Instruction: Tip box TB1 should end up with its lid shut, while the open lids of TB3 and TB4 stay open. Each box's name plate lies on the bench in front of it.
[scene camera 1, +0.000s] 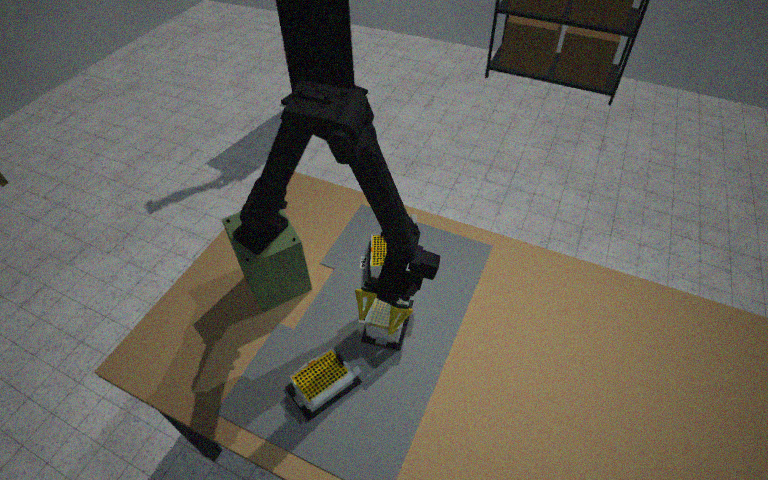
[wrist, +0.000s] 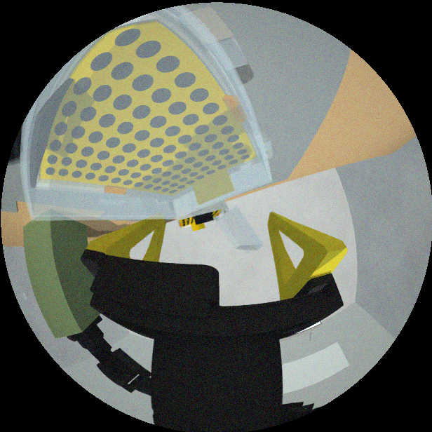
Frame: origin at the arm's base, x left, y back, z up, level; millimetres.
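Seen in the pictures: gripper, between the fingertips: (scene camera 1: 375, 327); arm's base, origin of its link: (scene camera 1: 261, 230).
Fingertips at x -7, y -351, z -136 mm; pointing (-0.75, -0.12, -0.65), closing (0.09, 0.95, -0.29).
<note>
Pixels of each thing's top centre, then the offset from my fingertips to it. "spot": a spot on its surface instead. Level surfaces: height alone.
- middle tip box, centre of its top: (scene camera 1: 383, 304) dx +71, dy +25, dz -9 mm
- back tip box, centre of its top: (scene camera 1: 385, 246) dx +240, dy +131, dz -12 mm
- front tip box, centre of its top: (scene camera 1: 319, 372) dx -164, dy +44, dz -12 mm
- name plate, a spot on its surface: (scene camera 1: 363, 262) spot: dx +202, dy +186, dz -84 mm
- grey mat, height of its surface: dz -86 mm
- wooden bench, height of its surface: dz -89 mm
The middle tip box (scene camera 1: 383, 335), TB1, has its clear lid (scene camera 1: 378, 310) (wrist: 100, 201) over its yellow rack (wrist: 142, 112); whether the lid is fully down I cannot tell. My gripper (scene camera 1: 377, 326) (wrist: 216, 217) is open and empty, its yellow fingers around or just above this box in the scene view. The back tip box (scene camera 1: 378, 249) (wrist: 200, 219) is partly hidden by the arm; its clear lid (wrist: 241, 231) stands open. The front tip box (scene camera 1: 321, 378) shows its bare yellow rack, with its clear lid at the right side. A name plate (scene camera 1: 363, 262) lies by the back box, too small to read.
The boxes stand on a grey mat (scene camera 1: 436, 316) on the wooden bench (scene camera 1: 594, 362). The arm's green base block (scene camera 1: 274, 277) (wrist: 37, 270) stands on the bench left of the mat. A shelf rack (scene camera 1: 621, 62) stands on the floor at the back.
</note>
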